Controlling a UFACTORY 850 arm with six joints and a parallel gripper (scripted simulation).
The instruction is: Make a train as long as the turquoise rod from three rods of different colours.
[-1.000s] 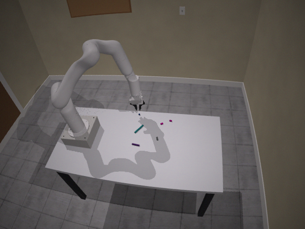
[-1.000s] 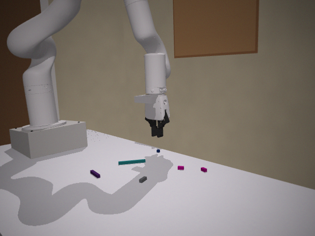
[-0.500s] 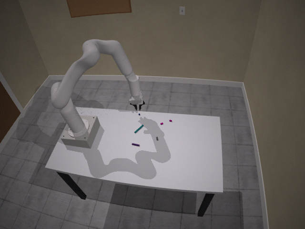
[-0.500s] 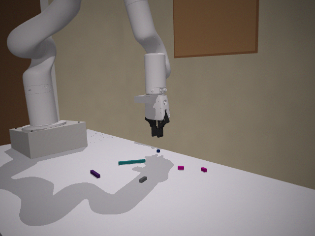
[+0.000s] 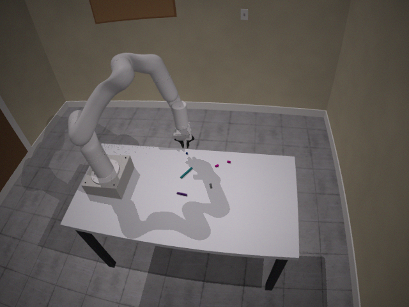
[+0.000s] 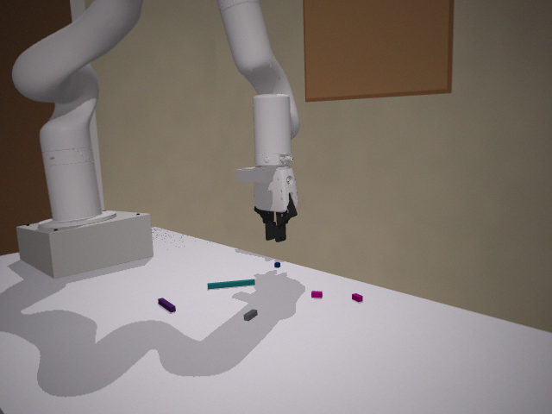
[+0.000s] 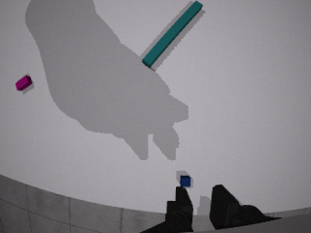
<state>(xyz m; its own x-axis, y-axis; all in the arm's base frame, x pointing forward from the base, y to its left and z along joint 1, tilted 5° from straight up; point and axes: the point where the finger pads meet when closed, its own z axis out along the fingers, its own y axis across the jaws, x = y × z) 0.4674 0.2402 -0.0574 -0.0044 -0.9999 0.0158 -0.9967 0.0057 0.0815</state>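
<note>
My hand is 80 mm above the blue rod. Round my hand: purple rod 320 mm to the right, 80 mm below; then turquoise rod 10 mm ahead, 160 mm to the right, 80 mm below; then grey rod 170 mm ahead, 260 mm to the right, 80 mm below.
</note>
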